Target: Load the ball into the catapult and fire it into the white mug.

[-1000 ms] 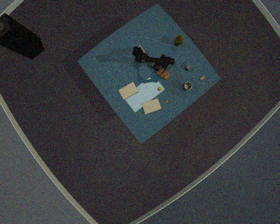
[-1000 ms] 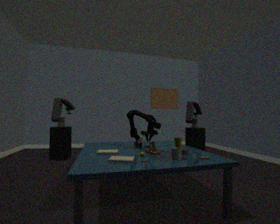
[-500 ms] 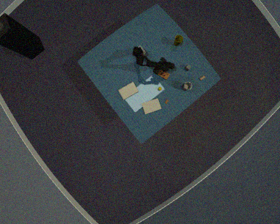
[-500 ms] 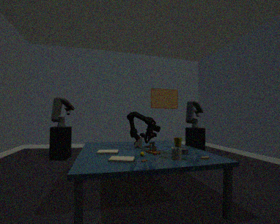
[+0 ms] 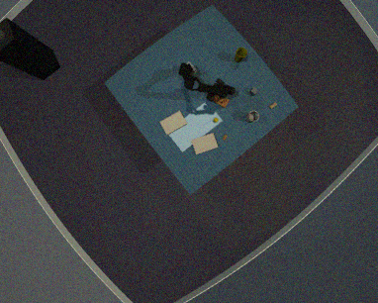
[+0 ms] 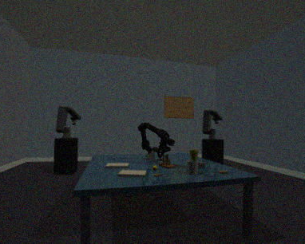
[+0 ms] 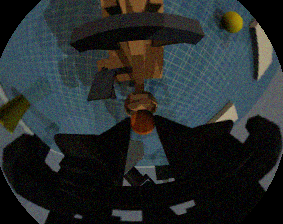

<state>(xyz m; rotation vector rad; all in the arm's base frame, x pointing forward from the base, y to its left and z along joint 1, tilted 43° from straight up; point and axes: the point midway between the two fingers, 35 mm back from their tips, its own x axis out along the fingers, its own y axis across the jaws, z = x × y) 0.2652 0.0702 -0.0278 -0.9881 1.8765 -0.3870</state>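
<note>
Now: gripper tip 10 mm below the orange ball. From my gripper tip the other things lie so: orange catapult 50 mm ahead, 40 mm to the left, 20 mm below; grey cube 350 mm to the left, 170 mm ahead, 50 mm below; yellow ball 220 mm ahead, 80 mm to the right, 60 mm below.
</note>
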